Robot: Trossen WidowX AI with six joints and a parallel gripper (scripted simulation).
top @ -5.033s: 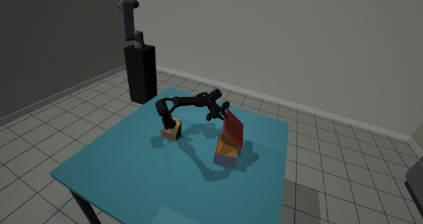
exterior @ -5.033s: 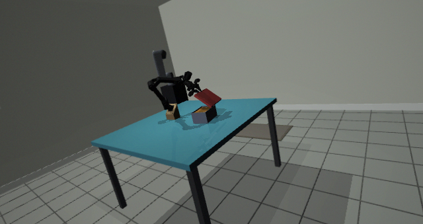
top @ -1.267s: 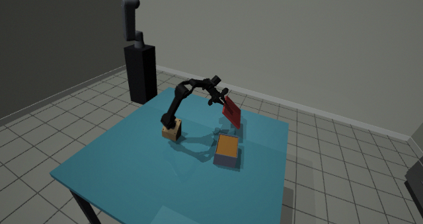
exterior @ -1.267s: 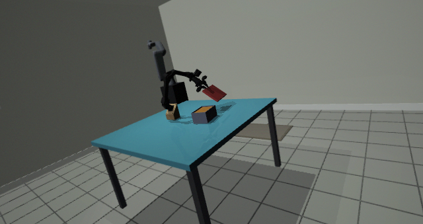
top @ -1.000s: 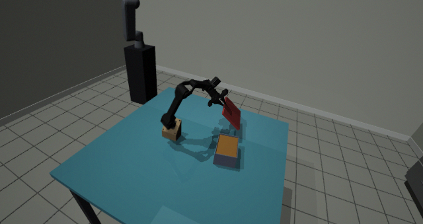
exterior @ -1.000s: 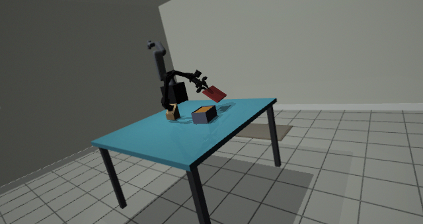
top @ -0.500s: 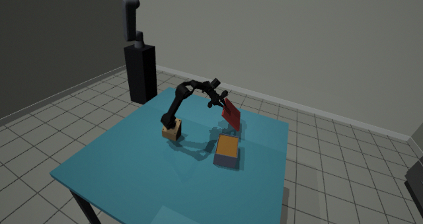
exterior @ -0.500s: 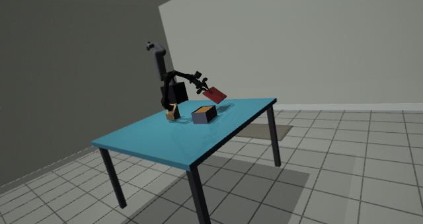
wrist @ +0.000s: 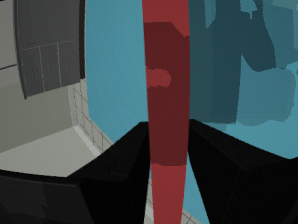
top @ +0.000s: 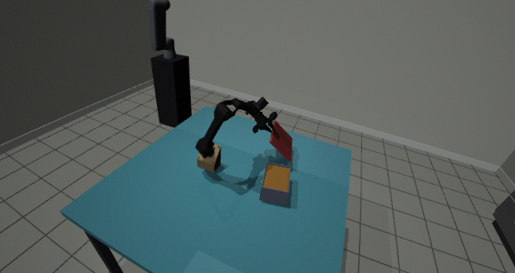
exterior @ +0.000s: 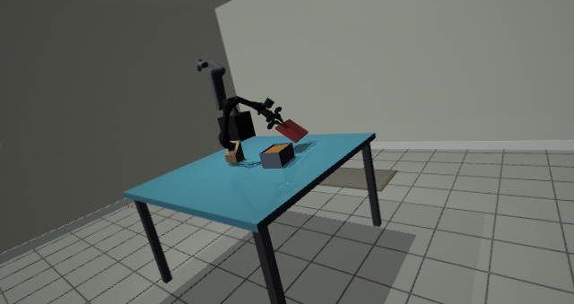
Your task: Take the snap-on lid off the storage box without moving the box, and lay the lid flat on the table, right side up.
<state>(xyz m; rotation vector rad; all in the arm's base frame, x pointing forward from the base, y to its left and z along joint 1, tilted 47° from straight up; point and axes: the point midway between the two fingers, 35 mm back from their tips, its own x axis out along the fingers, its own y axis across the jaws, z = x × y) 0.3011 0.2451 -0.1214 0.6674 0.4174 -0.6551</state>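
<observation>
Now: the lid 60 mm ahead of my gripper tip, 10 mm to the left of it and 50 mm below it. From my gripper tip the other things lie so: storage box: 110 mm ahead, 280 mm to the right, 140 mm below.
</observation>
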